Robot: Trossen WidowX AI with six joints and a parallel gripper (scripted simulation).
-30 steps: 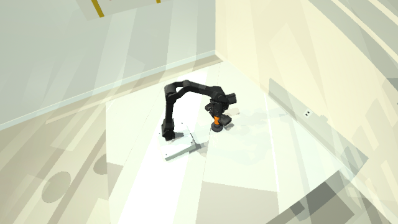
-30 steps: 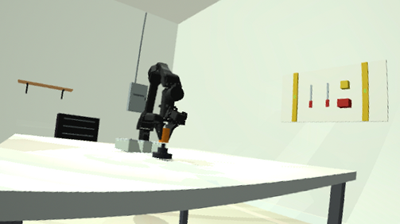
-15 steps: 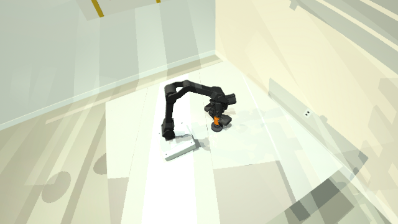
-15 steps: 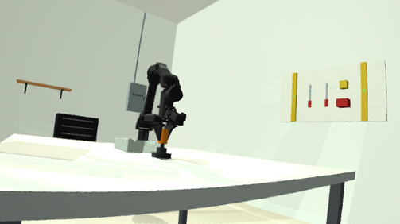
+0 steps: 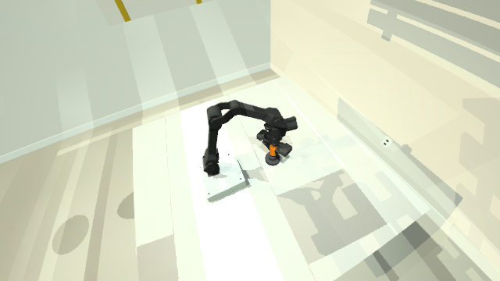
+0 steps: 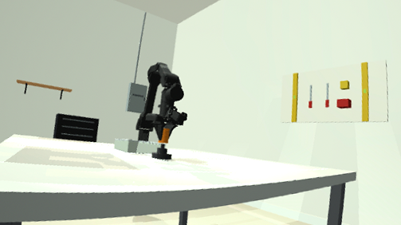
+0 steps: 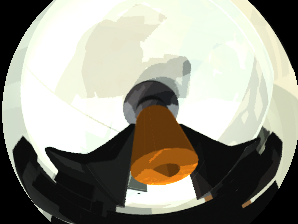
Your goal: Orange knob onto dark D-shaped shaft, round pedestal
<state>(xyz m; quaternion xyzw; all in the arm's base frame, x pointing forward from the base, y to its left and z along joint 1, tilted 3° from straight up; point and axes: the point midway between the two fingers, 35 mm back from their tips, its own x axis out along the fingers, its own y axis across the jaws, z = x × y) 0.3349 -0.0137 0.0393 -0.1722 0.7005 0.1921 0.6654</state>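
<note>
The round dark pedestal is 4 cm below my gripper tip. The rest, counted from my gripper tip: orange knob (2 cm above).
</note>
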